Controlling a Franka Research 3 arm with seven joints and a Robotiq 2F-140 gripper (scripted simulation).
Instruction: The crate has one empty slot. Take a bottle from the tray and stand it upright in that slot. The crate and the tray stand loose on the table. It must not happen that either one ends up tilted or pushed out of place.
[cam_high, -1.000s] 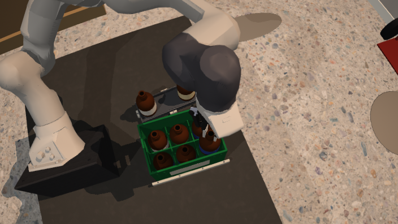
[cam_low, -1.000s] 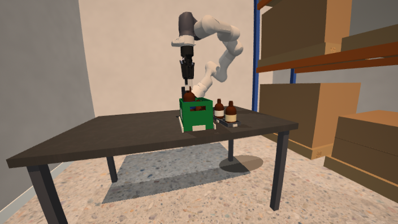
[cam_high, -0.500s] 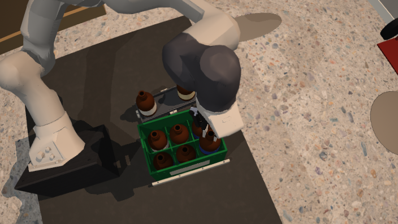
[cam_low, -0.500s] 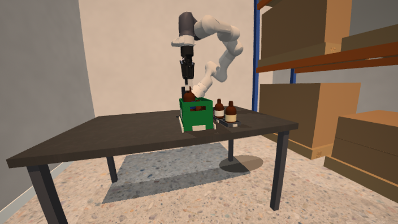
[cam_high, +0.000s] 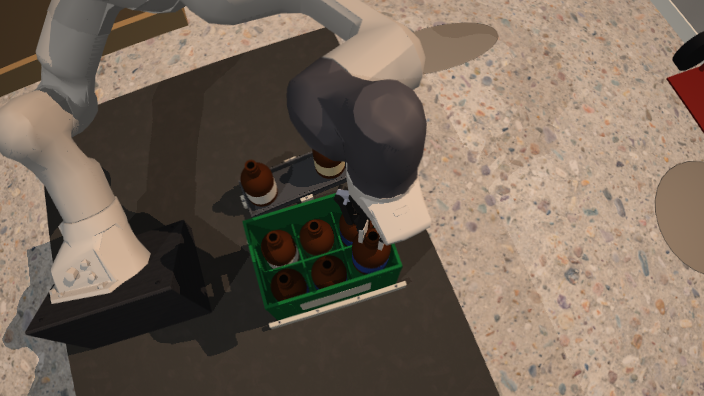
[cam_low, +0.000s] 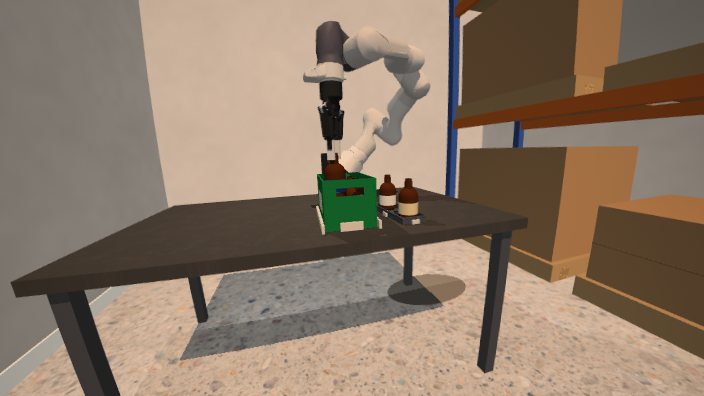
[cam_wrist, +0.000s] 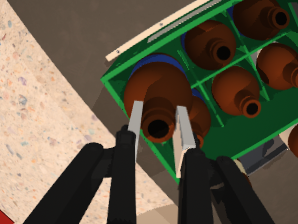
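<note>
My gripper is now 19 cm above the green crate, 9 cm past it and 4 cm to the right of it. Also, from my hand: dark tray: 27 cm to the left, 26 cm below, 9 cm behind.
</note>
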